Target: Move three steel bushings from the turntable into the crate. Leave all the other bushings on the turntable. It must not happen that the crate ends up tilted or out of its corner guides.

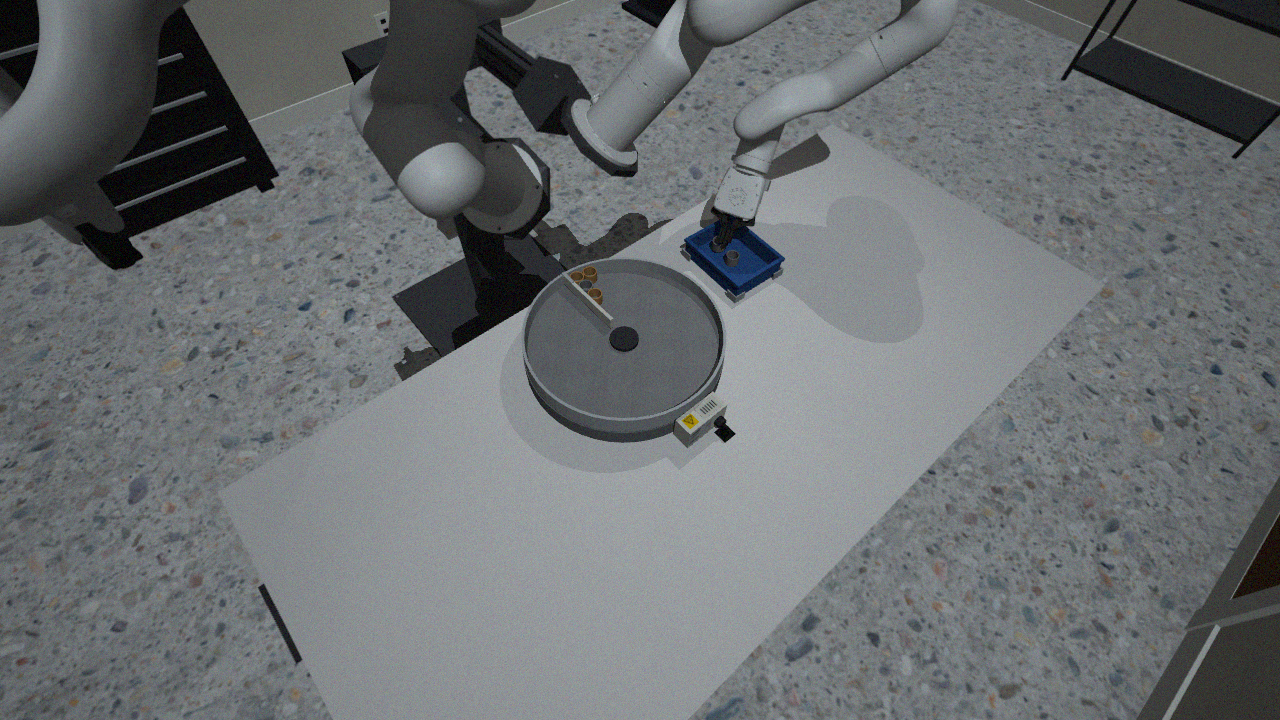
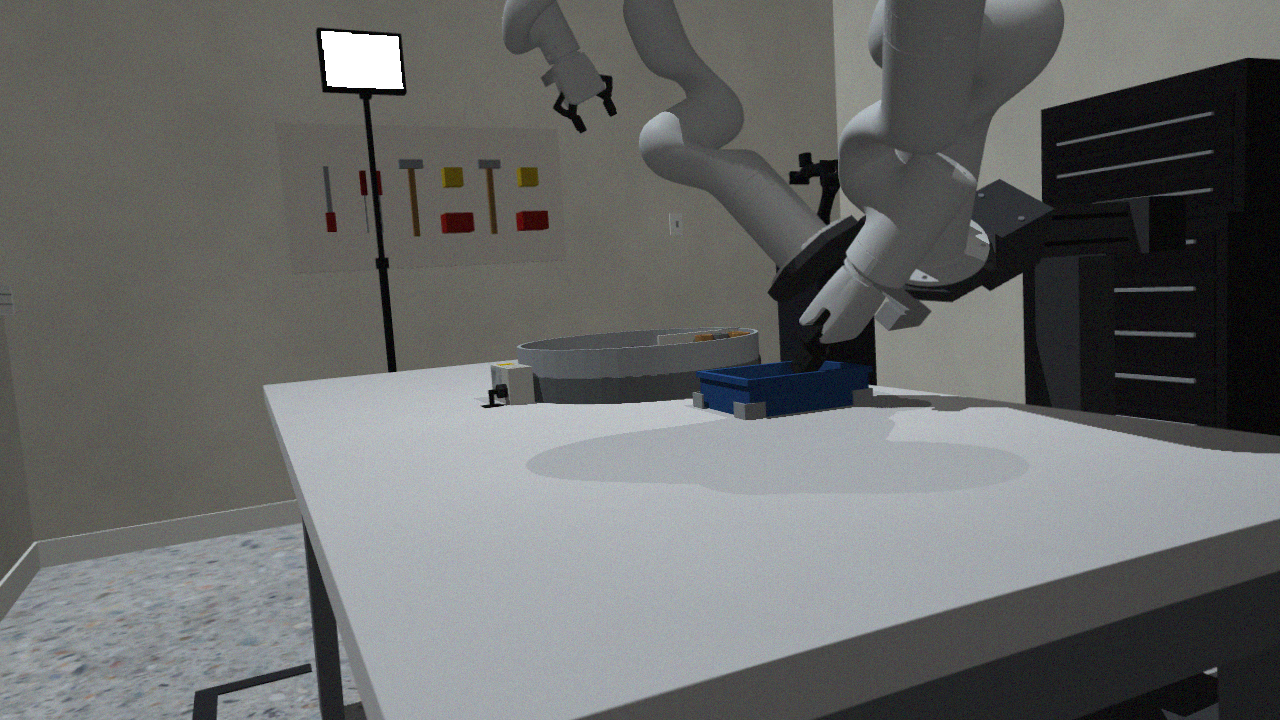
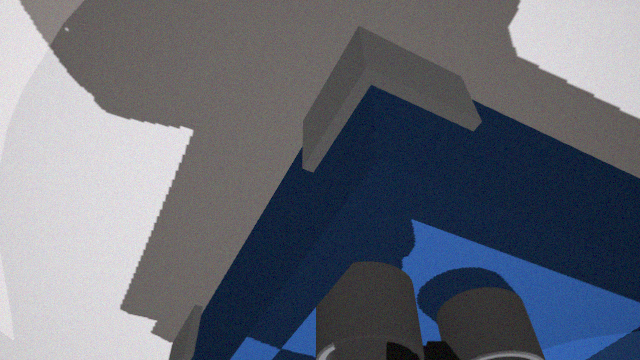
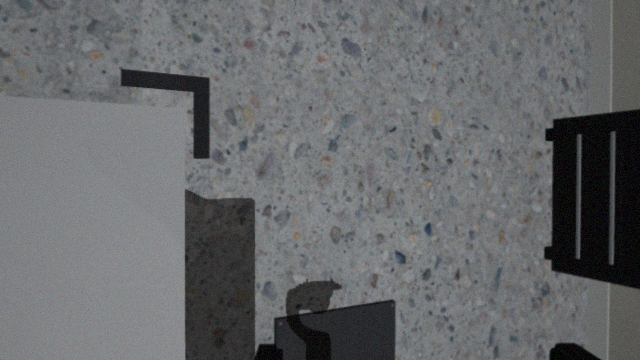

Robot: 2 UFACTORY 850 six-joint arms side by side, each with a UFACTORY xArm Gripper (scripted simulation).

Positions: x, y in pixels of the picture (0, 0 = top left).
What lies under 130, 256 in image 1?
The right gripper.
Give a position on a blue crate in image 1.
At 758, 261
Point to a blue crate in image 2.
784, 394
